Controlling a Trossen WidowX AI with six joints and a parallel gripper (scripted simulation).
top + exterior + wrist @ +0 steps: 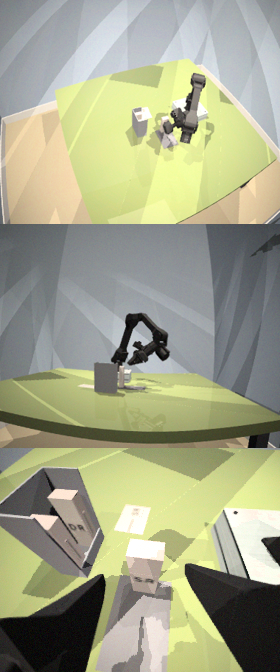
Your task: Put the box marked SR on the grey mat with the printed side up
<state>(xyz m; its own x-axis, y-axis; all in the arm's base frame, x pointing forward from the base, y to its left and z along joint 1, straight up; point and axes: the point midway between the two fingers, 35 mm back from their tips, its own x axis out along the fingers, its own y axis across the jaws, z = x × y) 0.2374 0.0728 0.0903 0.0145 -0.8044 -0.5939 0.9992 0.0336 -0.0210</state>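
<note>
The grey mat is 130 mm below my gripper tip, 20 mm to the left of it and 10 mm ahead of it. Also, from my gripper tip: white card 230 mm to the right, 130 mm below, 10 mm ahead.
</note>
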